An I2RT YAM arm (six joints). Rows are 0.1 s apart.
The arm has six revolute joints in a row. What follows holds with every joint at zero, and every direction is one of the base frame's. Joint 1 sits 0.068 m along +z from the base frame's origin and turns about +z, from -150 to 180 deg. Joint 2 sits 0.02 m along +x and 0.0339 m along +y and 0.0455 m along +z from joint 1 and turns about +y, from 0 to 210 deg. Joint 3 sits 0.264 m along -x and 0.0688 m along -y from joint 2 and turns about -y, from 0 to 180 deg. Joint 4 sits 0.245 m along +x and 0.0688 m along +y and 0.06 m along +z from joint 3 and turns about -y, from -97 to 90 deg. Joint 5 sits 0.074 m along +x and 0.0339 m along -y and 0.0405 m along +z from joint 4 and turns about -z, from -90 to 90 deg. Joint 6 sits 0.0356 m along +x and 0.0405 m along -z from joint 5 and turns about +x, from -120 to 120 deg. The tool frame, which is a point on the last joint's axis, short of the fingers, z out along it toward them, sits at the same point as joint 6; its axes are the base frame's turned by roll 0, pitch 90 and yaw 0 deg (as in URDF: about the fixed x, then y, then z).
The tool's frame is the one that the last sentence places.
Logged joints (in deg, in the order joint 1, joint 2, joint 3, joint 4, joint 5, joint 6), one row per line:
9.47, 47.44, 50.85, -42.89, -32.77, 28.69
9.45, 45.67, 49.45, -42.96, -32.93, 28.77
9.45, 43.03, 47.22, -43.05, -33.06, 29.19
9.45, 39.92, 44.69, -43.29, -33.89, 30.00
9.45, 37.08, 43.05, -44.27, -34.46, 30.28
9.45, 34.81, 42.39, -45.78, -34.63, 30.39
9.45, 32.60, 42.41, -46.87, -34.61, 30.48
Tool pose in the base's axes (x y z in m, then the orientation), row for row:
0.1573, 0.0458, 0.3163, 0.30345, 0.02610, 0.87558, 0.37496
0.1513, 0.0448, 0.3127, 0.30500, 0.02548, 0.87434, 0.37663
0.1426, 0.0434, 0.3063, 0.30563, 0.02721, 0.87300, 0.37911
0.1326, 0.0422, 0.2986, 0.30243, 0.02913, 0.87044, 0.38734
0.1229, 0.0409, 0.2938, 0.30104, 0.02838, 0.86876, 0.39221
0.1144, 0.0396, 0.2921, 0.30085, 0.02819, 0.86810, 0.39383
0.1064, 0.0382, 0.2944, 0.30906, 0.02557, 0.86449, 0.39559
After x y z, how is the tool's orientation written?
As a quaternion, w x y z.
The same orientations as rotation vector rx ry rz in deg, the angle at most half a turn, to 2 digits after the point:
3.96, 132.94, 56.93
3.87, 132.65, 57.14
4.13, 132.40, 57.50
4.43, 132.22, 58.84
4.31, 132.06, 59.62
4.29, 131.97, 59.87
3.87, 130.89, 59.90

